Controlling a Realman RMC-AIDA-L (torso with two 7-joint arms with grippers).
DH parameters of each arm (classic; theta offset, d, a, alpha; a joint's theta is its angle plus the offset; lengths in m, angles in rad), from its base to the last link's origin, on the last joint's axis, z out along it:
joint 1: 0 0.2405 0 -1.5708
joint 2: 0 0 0 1.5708
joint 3: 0 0.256 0 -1.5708
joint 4: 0 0 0 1.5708
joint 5: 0 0.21 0 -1.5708
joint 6: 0 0 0 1.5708
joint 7: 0 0.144 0 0
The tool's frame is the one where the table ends.
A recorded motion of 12 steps. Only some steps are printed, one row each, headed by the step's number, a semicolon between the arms.
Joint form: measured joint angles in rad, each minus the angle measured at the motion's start. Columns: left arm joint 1, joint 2, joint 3, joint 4, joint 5, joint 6, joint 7; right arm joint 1, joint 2, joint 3, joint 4, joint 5, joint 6, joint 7.
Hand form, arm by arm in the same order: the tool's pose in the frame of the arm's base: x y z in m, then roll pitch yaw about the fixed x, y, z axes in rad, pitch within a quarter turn. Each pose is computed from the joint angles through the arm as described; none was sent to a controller.
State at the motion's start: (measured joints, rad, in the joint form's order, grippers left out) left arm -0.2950 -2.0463 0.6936 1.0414 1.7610 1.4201 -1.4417; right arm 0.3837 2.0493 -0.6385 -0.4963 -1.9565 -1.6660 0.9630
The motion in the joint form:
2: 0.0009 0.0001 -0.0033 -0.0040 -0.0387 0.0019 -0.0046; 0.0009 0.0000 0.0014 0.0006 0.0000 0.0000 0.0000
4: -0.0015 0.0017 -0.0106 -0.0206 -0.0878 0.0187 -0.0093; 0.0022 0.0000 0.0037 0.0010 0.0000 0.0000 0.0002
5: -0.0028 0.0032 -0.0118 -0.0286 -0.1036 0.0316 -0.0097; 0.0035 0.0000 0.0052 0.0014 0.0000 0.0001 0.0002
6: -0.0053 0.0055 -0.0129 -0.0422 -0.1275 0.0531 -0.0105; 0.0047 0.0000 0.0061 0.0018 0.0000 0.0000 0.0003
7: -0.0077 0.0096 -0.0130 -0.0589 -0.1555 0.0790 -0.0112; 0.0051 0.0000 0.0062 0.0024 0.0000 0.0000 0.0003
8: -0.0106 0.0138 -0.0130 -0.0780 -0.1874 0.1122 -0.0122; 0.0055 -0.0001 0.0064 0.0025 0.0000 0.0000 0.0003
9: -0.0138 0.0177 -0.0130 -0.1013 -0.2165 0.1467 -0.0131; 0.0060 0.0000 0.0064 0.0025 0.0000 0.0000 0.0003
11: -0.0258 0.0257 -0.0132 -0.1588 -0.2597 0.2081 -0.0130; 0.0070 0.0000 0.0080 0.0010 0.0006 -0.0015 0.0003
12: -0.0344 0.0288 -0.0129 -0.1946 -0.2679 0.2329 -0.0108; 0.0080 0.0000 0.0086 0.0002 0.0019 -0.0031 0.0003
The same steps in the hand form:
2: -0.2918 0.3271 0.1104 -2.4271 -0.6279 0.1931; 0.3056 0.2683 -0.0061 -2.8750 0.5969 -0.1989
4: -0.2879 0.3269 0.1131 -2.4238 -0.6842 0.1756; 0.3053 0.2688 -0.0058 -2.8734 0.5983 -0.1981
5: -0.2862 0.3262 0.1133 -2.4311 -0.7023 0.1698; 0.3051 0.2693 -0.0057 -2.8724 0.5991 -0.1971
6: -0.2834 0.3251 0.1132 -2.4455 -0.7305 0.1619; 0.3048 0.2696 -0.0057 -2.8720 0.5999 -0.1964
7: -0.2804 0.3234 0.1134 -2.4631 -0.7621 0.1531; 0.3047 0.2697 -0.0058 -2.8724 0.6002 -0.1966
8: -0.2767 0.3212 0.1134 -2.4861 -0.7990 0.1424; 0.3046 0.2698 -0.0057 -2.8722 0.6003 -0.1962
9: -0.2736 0.3185 0.1127 -2.5148 -0.8363 0.1382; 0.3044 0.2700 -0.0058 -2.8723 0.6004 -0.1958
11: -0.2691 0.3144 0.1091 -2.5835 -0.9030 0.1498; 0.3040 0.2705 -0.0053 -2.8703 0.6017 -0.1927
12: -0.2684 0.3129 0.1048 -2.6303 -0.9282 0.1748; 0.3035 0.2709 -0.0049 -2.8692 0.6034 -0.1901

